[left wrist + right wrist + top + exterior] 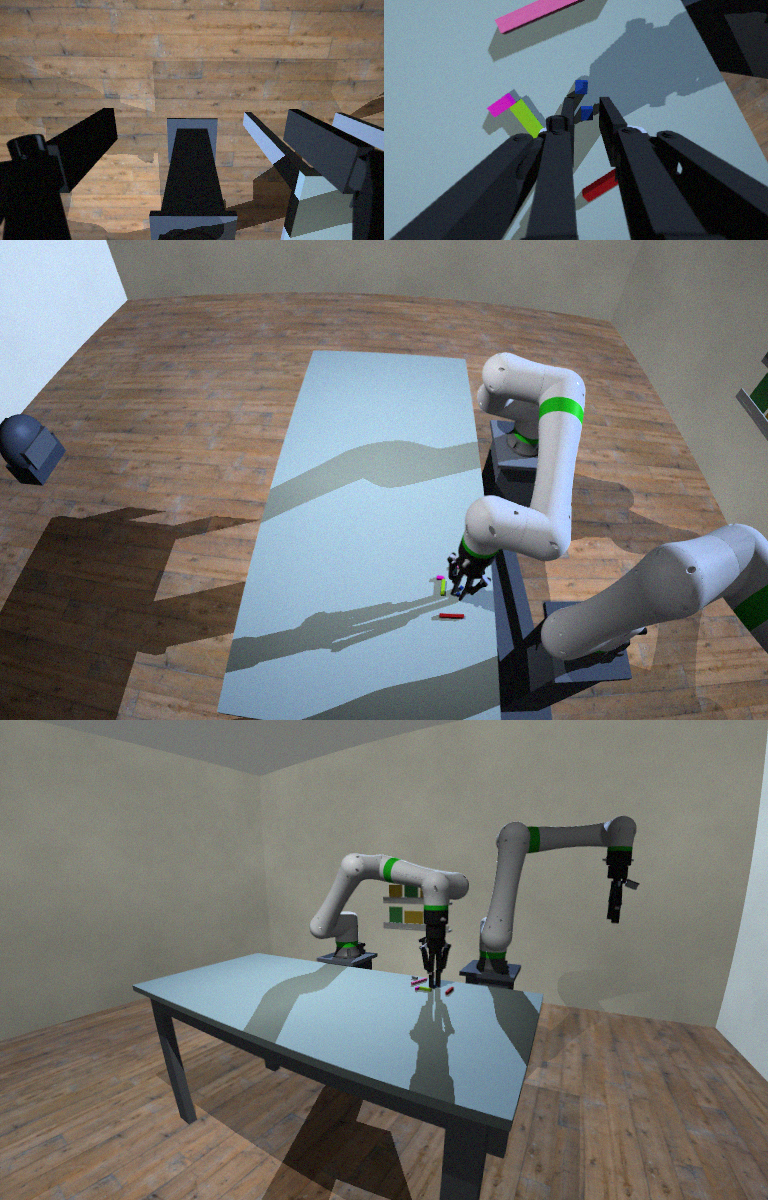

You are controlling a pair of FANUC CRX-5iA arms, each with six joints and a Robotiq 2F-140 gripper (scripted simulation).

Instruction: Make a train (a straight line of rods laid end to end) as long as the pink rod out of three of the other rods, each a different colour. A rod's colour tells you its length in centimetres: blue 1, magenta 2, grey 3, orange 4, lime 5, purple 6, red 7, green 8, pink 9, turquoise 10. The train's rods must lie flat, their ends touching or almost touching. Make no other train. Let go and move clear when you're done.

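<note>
My right hand is 40 mm short of the lime rod, 30 mm to the left of it and 30 mm above it. The rest, counted from my right hand: red rod (70 mm to the left, 30 mm below, 30 mm ahead); pink rod (80 mm to the right, 40 mm behind, 30 mm below); magenta rod (60 mm to the right, 50 mm ahead, 30 mm below).
</note>
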